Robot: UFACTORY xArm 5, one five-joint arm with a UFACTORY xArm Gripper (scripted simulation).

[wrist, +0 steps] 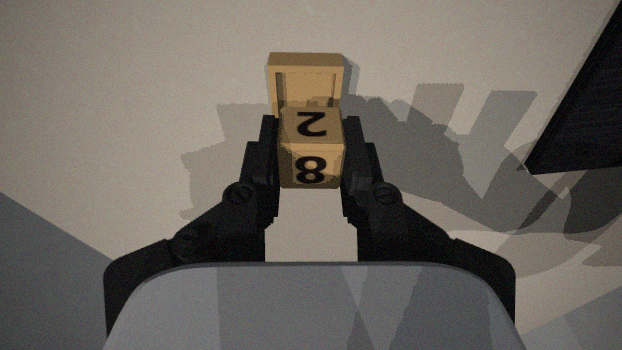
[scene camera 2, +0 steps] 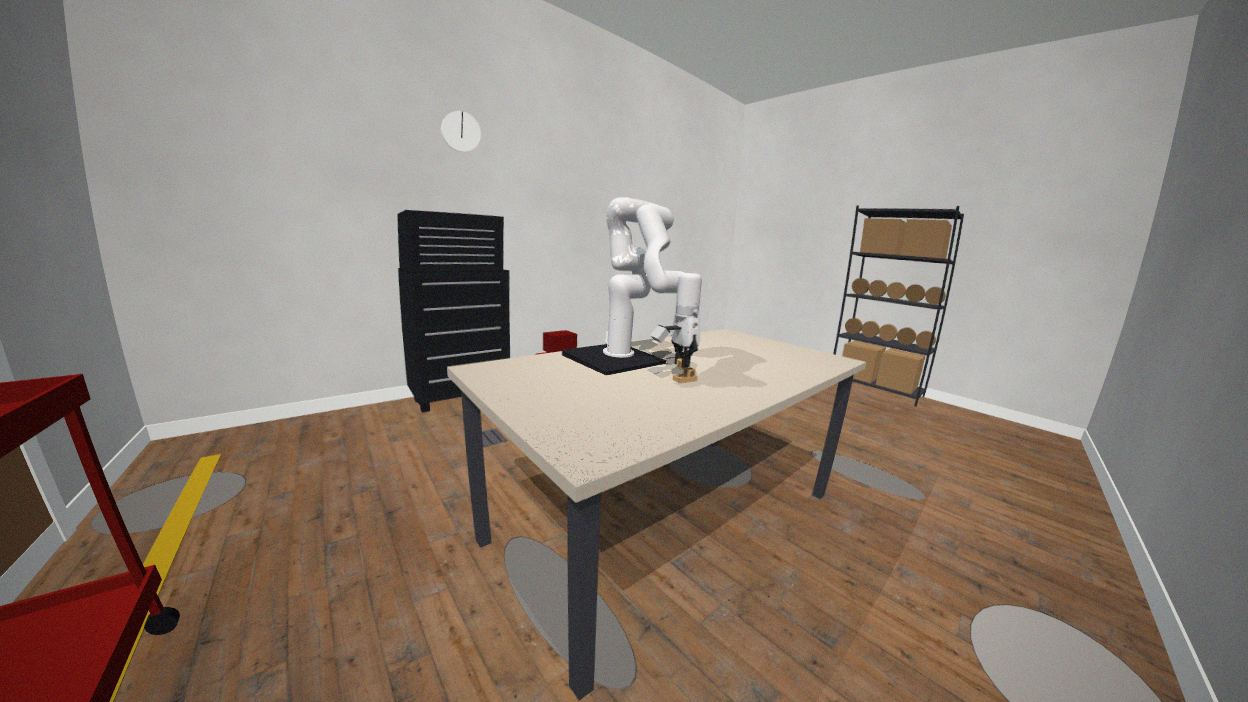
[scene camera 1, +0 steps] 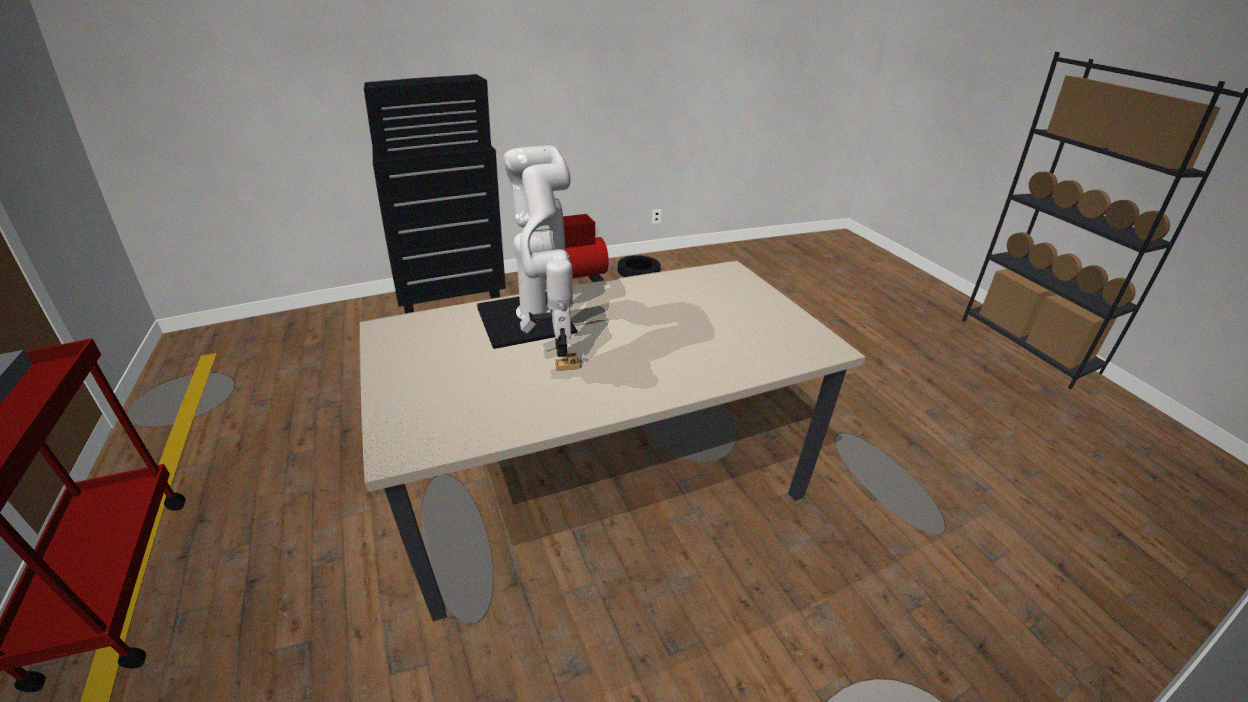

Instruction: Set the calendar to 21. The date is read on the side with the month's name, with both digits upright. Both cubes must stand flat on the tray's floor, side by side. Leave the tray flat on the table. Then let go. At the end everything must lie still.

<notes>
The pictures show: the gripper, a wooden tray and a wooden date cube.
The gripper is seen too in the wrist view and in scene camera 1.
</notes>
